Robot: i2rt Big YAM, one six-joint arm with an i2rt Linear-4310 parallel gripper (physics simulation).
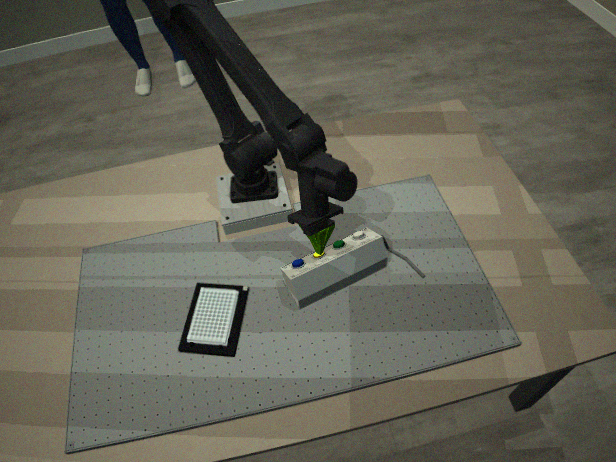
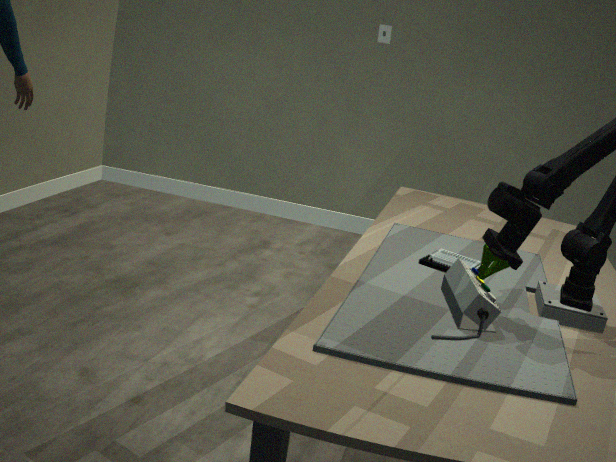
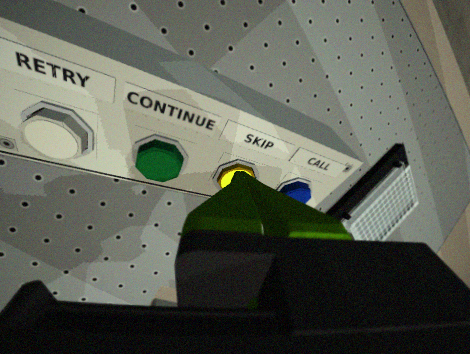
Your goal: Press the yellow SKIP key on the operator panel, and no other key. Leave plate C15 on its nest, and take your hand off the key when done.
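Frame: origin at the arm's base, x right, y up, z back, level; millimetres.
Seen in the pictures: gripper, fingertip midpoint: (image 1: 319, 253) (image 2: 480, 278) (image 3: 238, 179); arm's base, link origin: (image 1: 254, 188) (image 2: 575, 300).
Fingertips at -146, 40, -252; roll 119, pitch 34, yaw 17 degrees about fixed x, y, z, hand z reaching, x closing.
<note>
Offsets run from my fingertips to a thing's top centre, as dx, dy, dz. "spot": to the spot under its first point.
The yellow SKIP key @[+0, +3, -1] (image 1: 318, 255) (image 2: 480, 280) (image 3: 231, 178) sits between the green and blue keys on the operator panel @[-31, +15, -10] (image 1: 340, 272) (image 2: 460, 292) (image 3: 197, 98). It shows bright yellow, as if lit. My gripper (image 1: 320, 253) (image 2: 481, 277) (image 3: 238, 179) is shut and empty, with its green fingertips together on the SKIP key, covering part of it. The fingertips appear to touch it. Plate C15 @[+238, -42, -97] (image 1: 213, 316) (image 2: 452, 259) (image 3: 387, 207), white with a grid of wells, lies on its black nest @[spot: +177, -60, -110] (image 1: 242, 320) (image 2: 429, 263) (image 3: 370, 177).
The blue CALL key @[+47, +6, -19] (image 1: 298, 263) (image 3: 296, 192) and green CONTINUE key @[-45, +6, +20] (image 1: 339, 244) (image 3: 159, 161) flank SKIP. The white RETRY key @[-91, +6, +40] (image 1: 359, 235) (image 3: 51, 136) is at the far end. A grey cable @[spot: -204, -61, -7] (image 1: 410, 262) (image 2: 455, 338) leaves the panel's end. A person stands beyond the table.
</note>
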